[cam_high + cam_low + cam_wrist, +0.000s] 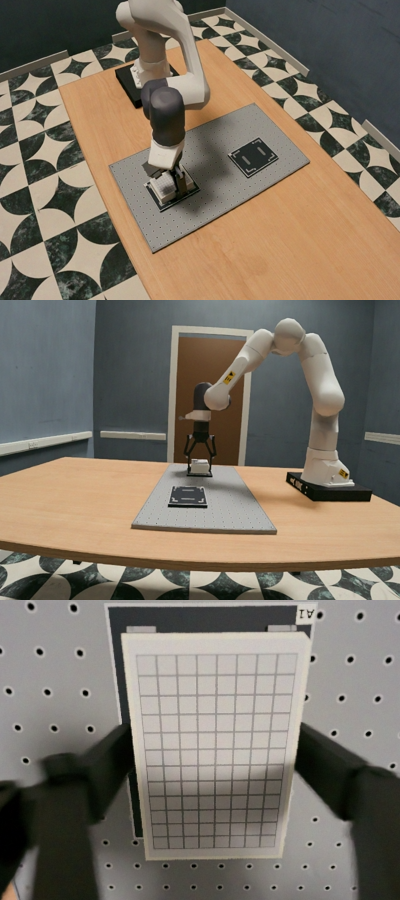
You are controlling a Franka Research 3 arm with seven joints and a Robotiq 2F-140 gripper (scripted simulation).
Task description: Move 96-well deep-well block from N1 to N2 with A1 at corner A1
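The white 96-well deep-well block is 10 mm below my hand. Also, from my hand: black plate nest N2: 30 mm below.
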